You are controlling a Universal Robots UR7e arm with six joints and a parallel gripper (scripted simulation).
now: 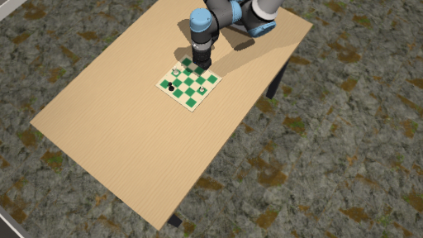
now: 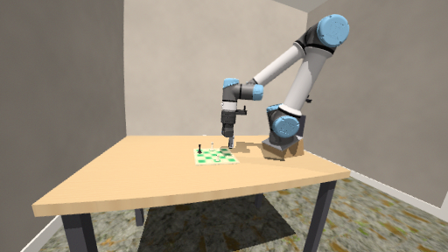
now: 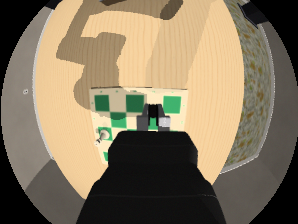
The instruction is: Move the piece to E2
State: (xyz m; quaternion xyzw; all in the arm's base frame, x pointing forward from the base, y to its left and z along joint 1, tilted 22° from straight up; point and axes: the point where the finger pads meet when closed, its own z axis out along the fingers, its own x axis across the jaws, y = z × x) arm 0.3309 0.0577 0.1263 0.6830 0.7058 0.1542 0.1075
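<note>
Now: hand 70 mm short of the small pale piece, 60 mm above it and 40 mm to the right of it. Also, from my hand: chessboard (80 mm below, 80 mm ahead, 40 mm to the right); small black piece (10 mm below).
</note>
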